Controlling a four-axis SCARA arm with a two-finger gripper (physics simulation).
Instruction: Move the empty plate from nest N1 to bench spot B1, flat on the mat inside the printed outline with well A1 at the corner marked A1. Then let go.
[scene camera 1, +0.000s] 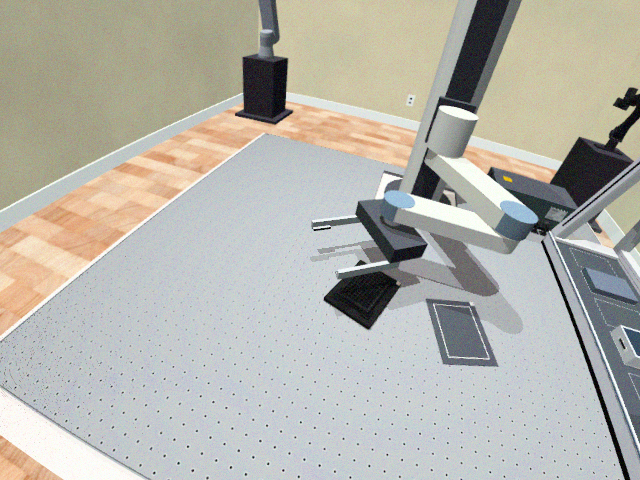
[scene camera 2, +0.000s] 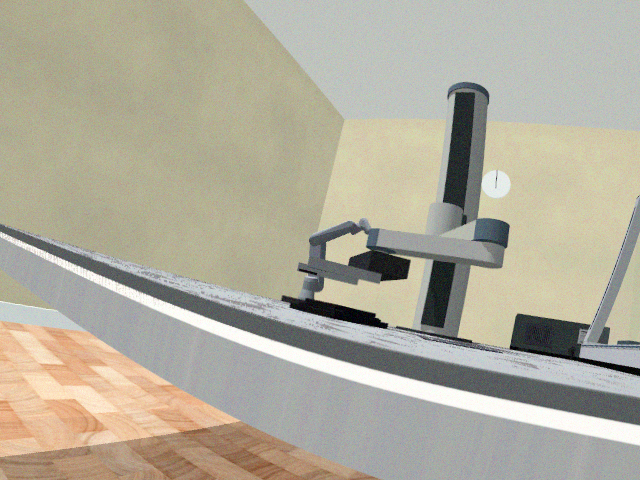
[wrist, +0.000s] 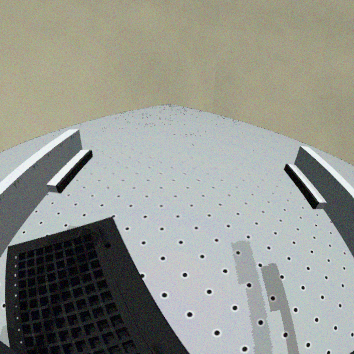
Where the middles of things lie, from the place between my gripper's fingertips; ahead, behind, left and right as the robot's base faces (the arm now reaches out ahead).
Now: the plate (scene camera 1: 362, 293) 12 cm to the left of my hand, 8 cm below it and 1 cm ahead of it. Also, from my hand: outlined mat (scene camera 1: 461, 338): 35 cm to the left, 9 cm below, 3 cm ahead.
